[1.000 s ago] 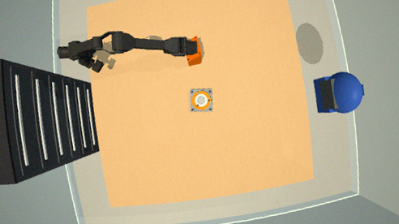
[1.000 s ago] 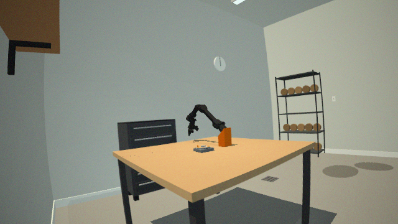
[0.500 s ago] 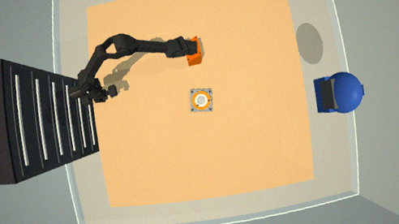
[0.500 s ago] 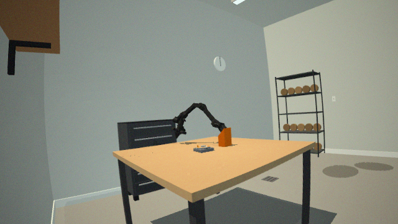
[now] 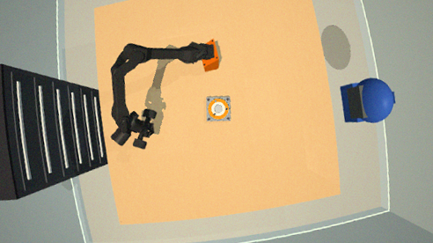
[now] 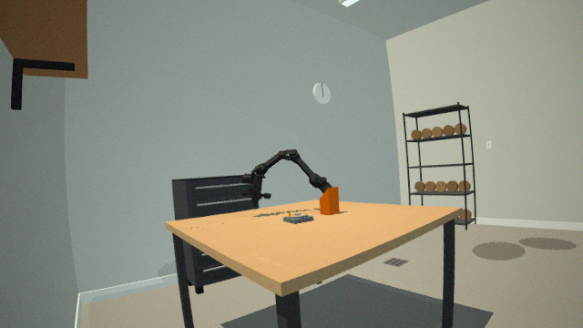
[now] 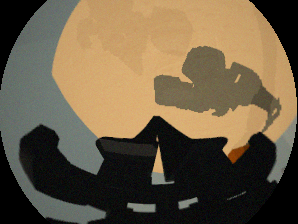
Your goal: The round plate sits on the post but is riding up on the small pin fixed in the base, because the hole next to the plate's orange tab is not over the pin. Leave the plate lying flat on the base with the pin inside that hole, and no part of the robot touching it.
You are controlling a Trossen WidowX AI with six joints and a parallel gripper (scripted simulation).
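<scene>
My gripper tip is now 90 mm past the round plate, 320 mm to the right of it and 20 mm above it. Round my gripper tip: base: 110 mm behind, 340 mm to the left, 40 mm below.
</scene>
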